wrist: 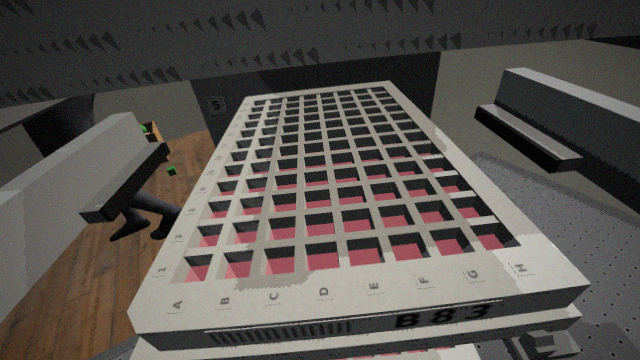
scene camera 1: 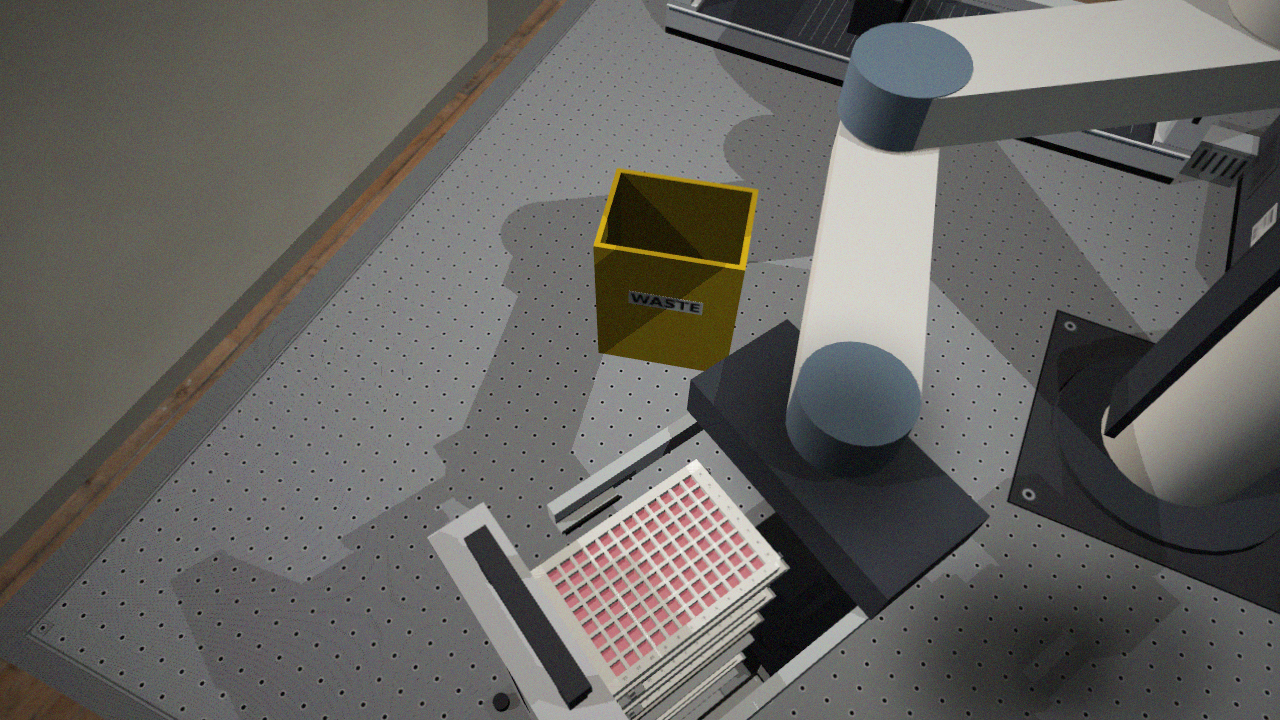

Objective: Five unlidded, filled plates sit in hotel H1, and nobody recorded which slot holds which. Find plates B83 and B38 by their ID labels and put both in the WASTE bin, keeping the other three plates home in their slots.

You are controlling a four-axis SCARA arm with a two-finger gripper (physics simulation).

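Pixels of known places: gripper, fingertip midpoint: (wrist: 318,111) (scene camera 1: 625,619); arm's base, link origin: (scene camera 1: 1161,453).
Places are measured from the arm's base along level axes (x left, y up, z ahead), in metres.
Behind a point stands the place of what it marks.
The top plate (scene camera 1: 662,573) (wrist: 325,200), with pink-filled wells, lies flat in hotel H1 (scene camera 1: 456,530) @(y 0.444, x 0.563, z 0.520 m) (wrist: 207,92) @(y 0.352, x 0.606, z 0.395 m). Its front edge reads B83 in the wrist view, and the hotel wall beside it is marked 5. Edges of several lower plates show under it in the scene view; their IDs are unreadable. My gripper (scene camera 1: 637,617) @(y 0.350, x 0.541, z 0.430 m) (wrist: 318,111) @(y 0.350, x 0.541, z 0.430 m) is open and empty, its fingers on either side of plate B83 with a gap at each side. The yellow WASTE bin (scene camera 1: 668,308) @(y 0.128, x 0.155, z 0.569 m) stands beyond the hotel; its inner floor is hidden. Plate B38 cannot be identified.
A black flat block (scene camera 1: 801,617) @(y 0.073, x 0.394, z 0.315 m) lies in front of the hotel, partly under the gripper body. The robot's dark base plate (scene camera 1: 1042,456) @(y 0.012, x 0.074, z 0.125 m) is at the right. A rail-edged deck (scene camera 1: 760,37) @(y 0.055, x -0.451, z 0.685 m) is at the top. A person's legs (wrist: 150,210) show over the wooden floor.
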